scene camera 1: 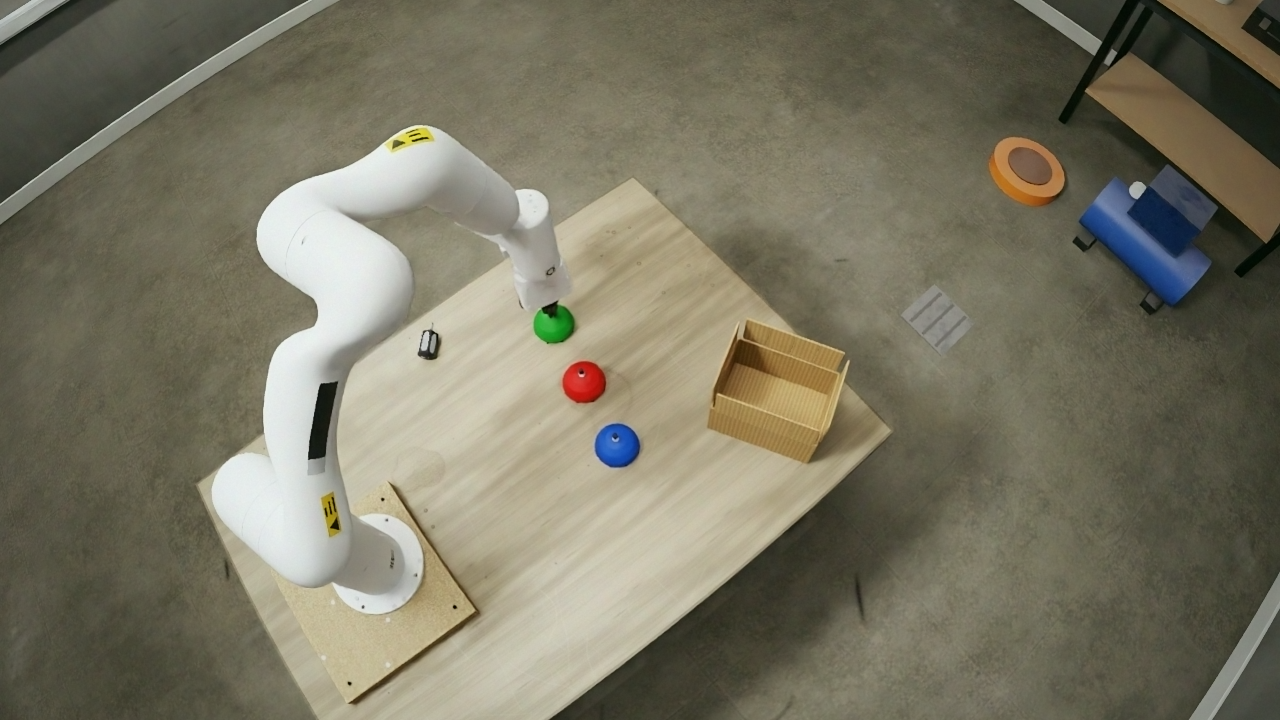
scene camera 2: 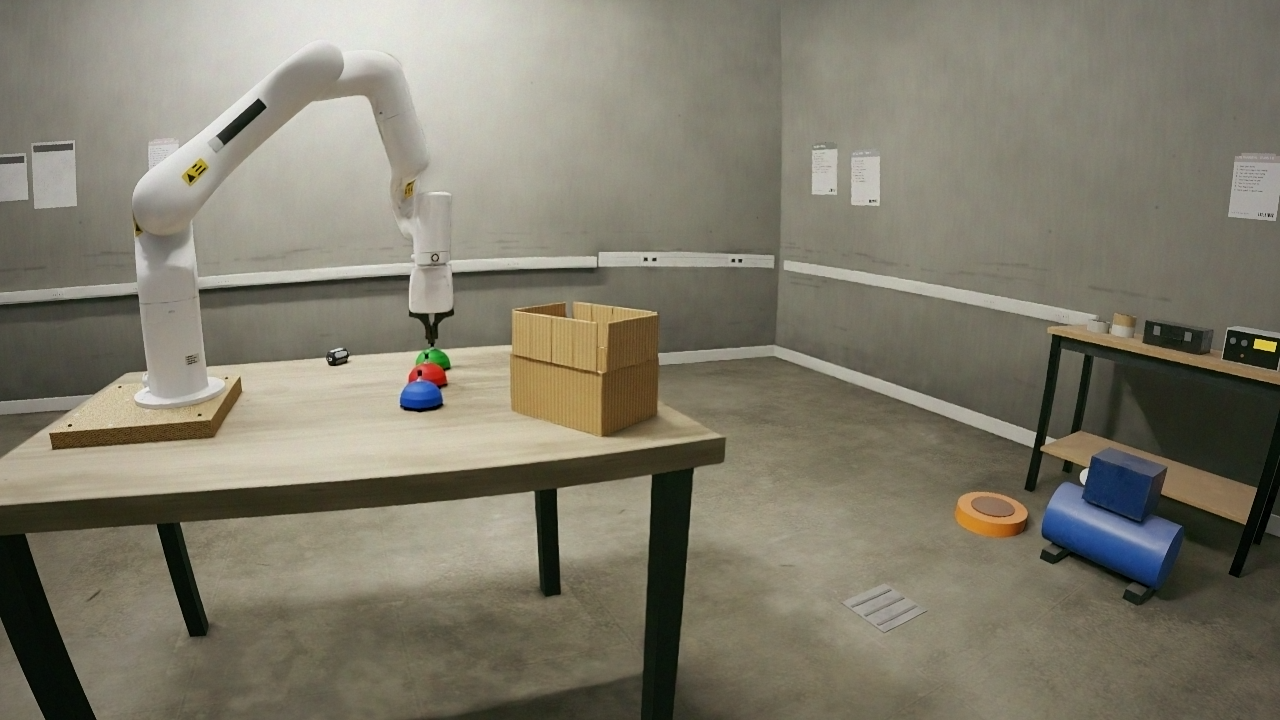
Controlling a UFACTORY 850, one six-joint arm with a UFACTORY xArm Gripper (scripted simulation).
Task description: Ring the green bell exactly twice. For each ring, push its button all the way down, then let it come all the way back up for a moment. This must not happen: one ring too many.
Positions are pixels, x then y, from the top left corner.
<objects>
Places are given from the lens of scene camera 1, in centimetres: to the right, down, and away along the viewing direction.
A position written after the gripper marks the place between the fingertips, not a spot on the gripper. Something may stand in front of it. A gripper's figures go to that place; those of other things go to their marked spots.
gripper (scene camera 1: 550, 311): -18, -10, 140
cardboard box (scene camera 1: 794, 390): 30, 6, 138
blue bell (scene camera 1: 621, 449): -3, 16, 130
red bell (scene camera 1: 588, 384): -10, 5, 135
</objects>
